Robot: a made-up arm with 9 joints. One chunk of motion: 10 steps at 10 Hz.
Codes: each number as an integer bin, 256 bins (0 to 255) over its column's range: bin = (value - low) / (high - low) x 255, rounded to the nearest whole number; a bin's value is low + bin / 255 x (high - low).
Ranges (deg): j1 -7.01..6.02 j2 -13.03..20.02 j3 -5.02..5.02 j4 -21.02..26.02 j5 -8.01..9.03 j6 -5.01..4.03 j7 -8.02..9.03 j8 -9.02..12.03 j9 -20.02..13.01
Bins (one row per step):
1: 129 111 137 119 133 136 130 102 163
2: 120 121 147 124 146 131 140 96 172
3: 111 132 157 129 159 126 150 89 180
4: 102 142 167 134 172 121 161 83 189
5: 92 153 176 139 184 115 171 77 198
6: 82 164 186 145 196 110 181 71 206
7: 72 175 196 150 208 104 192 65 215
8: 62 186 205 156 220 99 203 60 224
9: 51 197 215 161 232 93 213 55 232
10: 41 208 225 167 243 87 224 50 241
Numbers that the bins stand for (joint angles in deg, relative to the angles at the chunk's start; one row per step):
1: -0.42 1.36 0.37 0.93 0.88 -0.19 0.67 -0.60 1.09
2: -0.88 2.65 0.77 1.85 1.75 -0.37 1.34 -1.10 2.26
3: -1.34 4.08 1.16 2.78 2.61 -0.54 2.01 -1.67 3.30
4: -1.80 5.37 1.56 3.70 3.48 -0.72 2.74 -2.17 4.46
5: -2.31 6.80 1.91 4.62 4.29 -0.93 3.41 -2.66 5.63
6: -2.82 8.23 2.30 5.73 5.09 -1.11 4.08 -3.16 6.66
7: -3.33 9.65 2.70 6.65 5.89 -1.32 4.82 -3.65 7.83
8: -3.84 11.08 3.05 7.76 6.69 -1.50 5.55 -4.07 8.99
9: -4.40 12.50 3.45 8.68 7.49 -1.71 6.22 -4.48 10.03
10: -4.91 13.93 3.84 9.79 8.23 -1.93 6.96 -4.89 11.20

